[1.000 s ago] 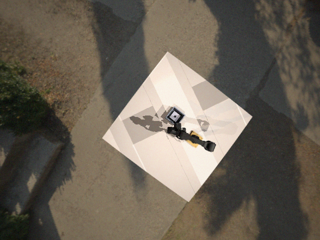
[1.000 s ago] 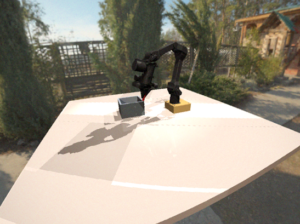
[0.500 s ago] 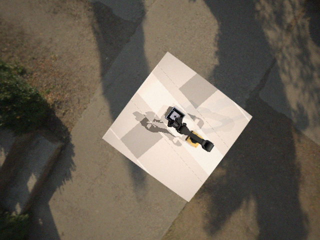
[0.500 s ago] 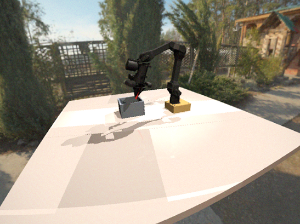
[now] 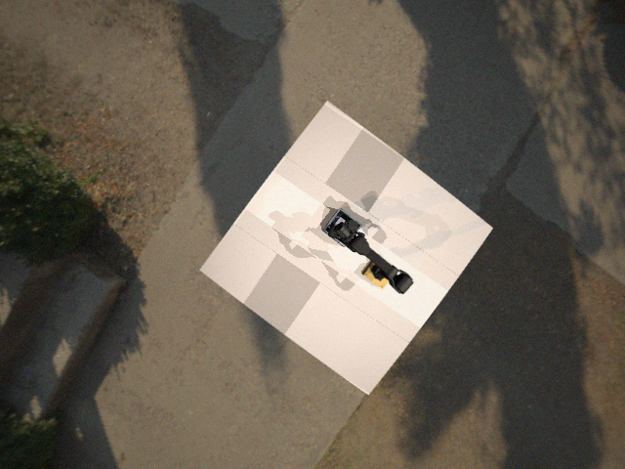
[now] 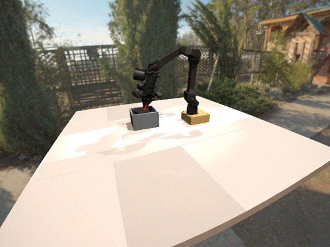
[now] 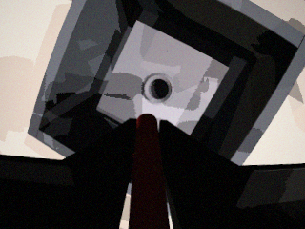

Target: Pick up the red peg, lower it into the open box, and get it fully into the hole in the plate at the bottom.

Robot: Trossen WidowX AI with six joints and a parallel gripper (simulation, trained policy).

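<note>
Right now my gripper tip is 10 mm past the red peg, 10 mm to the right of it and 20 mm below it. Also, from my gripper tip: plate 10 mm ahead, 20 mm to the right, 70 mm below; then grey box 10 mm ahead, 20 mm to the right, 90 mm below.
</note>
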